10 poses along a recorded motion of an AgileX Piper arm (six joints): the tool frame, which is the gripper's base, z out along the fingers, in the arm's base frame.
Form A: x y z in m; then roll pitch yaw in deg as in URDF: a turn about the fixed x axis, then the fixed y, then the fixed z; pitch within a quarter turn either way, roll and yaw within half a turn.
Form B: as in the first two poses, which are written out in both.
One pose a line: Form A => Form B
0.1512 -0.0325 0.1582 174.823 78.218 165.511 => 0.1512 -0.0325 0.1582 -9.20 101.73 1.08
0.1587 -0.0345 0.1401 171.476 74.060 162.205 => 0.1587 -0.0345 0.1401 -8.94 105.76 2.42
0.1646 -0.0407 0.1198 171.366 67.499 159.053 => 0.1646 -0.0407 0.1198 -11.61 112.23 3.56
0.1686 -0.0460 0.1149 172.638 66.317 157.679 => 0.1686 -0.0460 0.1149 -14.29 113.48 3.22
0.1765 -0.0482 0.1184 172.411 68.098 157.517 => 0.1765 -0.0482 0.1184 -14.31 111.70 3.04
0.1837 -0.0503 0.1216 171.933 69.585 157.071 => 0.1837 -0.0503 0.1216 -14.33 110.20 2.99
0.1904 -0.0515 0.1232 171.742 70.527 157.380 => 0.1904 -0.0515 0.1232 -13.87 109.26 2.91
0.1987 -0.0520 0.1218 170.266 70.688 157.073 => 0.1987 -0.0520 0.1218 -12.62 109.02 3.39
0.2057 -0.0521 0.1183 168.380 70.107 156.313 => 0.2057 -0.0521 0.1183 -11.35 109.47 4.17
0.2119 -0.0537 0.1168 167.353 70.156 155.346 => 0.2119 -0.0537 0.1168 -11.24 109.34 4.52
